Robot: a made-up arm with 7 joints.
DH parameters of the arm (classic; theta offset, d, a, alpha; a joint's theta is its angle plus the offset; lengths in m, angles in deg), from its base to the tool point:
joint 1: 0 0.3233 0 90
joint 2: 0 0.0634 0 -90
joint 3: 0 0.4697 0.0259 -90
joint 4: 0 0.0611 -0.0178 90
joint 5: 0 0.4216 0 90
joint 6: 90 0.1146 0.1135 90
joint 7: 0 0.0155 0 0
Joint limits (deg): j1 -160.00..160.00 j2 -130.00..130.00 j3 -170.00..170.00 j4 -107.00..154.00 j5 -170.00..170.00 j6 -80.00..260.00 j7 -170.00..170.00
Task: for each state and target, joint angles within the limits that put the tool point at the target. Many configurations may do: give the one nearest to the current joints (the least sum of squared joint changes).
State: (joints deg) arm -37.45 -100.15 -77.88 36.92 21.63 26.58 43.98
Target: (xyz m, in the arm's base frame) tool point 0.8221 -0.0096 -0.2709
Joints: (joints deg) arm 12.46 -127.97 -74.98 10.50 14.24 18.65 43.98
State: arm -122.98 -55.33 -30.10 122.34 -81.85 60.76 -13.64
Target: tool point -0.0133 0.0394 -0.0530
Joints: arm -126.23 -103.17 -25.41 154.00 -113.30 57.02 -13.64
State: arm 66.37 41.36 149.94 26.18 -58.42 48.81 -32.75
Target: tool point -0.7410 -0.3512 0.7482
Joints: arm 38.36 41.18 135.70 61.73 -51.93 46.84 -32.75
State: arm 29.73 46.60 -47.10 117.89 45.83 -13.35 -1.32
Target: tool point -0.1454 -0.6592 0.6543
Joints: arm 15.12 65.63 -70.72 87.45 38.20 -4.65 -1.32
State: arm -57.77 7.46 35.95 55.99 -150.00 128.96 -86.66
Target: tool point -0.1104 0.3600 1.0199
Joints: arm -32.69 25.63 40.46 38.57 -143.12 137.10 -86.66
